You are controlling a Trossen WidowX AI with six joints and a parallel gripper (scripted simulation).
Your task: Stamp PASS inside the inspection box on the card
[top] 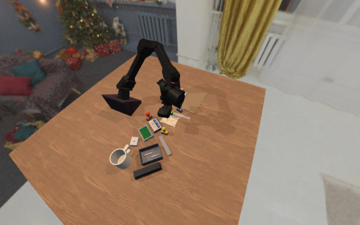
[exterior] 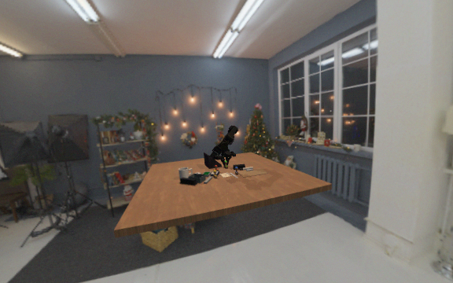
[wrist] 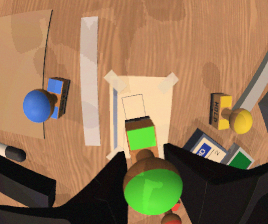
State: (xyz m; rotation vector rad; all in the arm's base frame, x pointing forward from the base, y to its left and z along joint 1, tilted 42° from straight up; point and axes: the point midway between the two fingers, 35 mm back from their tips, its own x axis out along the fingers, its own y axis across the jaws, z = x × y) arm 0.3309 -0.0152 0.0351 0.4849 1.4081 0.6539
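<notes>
Right now the card is 1 cm behind my gripper tip, 1 cm to the right of it and 8 cm below it. From my gripper tip the other things lie so: green-knobbed PASS stamp right at my gripper tip; ruler 4 cm ahead, 5 cm to the left, 8 cm below; blue-knobbed stamp 3 cm ahead, 9 cm to the left, 6 cm below.
</notes>
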